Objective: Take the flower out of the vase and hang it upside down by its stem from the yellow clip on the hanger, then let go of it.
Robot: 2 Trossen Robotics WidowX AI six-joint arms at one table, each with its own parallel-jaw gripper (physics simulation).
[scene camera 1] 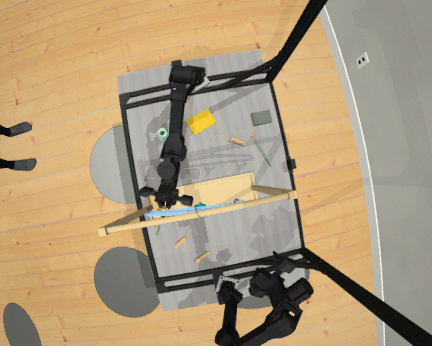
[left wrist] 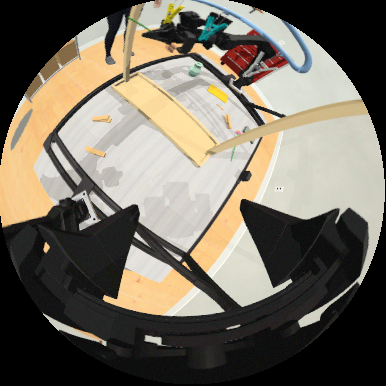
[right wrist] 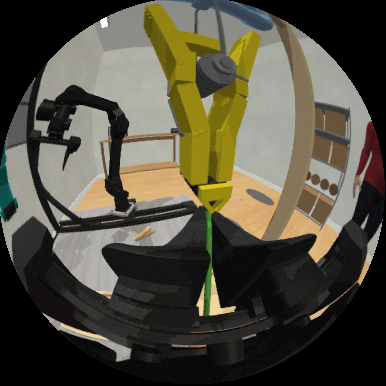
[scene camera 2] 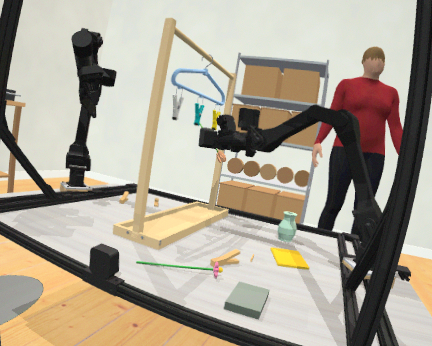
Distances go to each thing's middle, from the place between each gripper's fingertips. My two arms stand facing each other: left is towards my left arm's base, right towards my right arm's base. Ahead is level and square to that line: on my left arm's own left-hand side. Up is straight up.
Labels:
Now: left hand 310 mm short of the yellow clip (right wrist: 206, 144), 240 mm to the left of it and 50 mm below it. Round my left hand: grey block (scene camera 2: 246, 299) (560 mm to the right, 300 mm below, 140 mm behind).
I see the yellow clip 3 cm behind my right hand, 4 cm to the right of it and 8 cm above it. Round my right hand: grey block 48 cm behind, 37 cm to the right, 26 cm below.

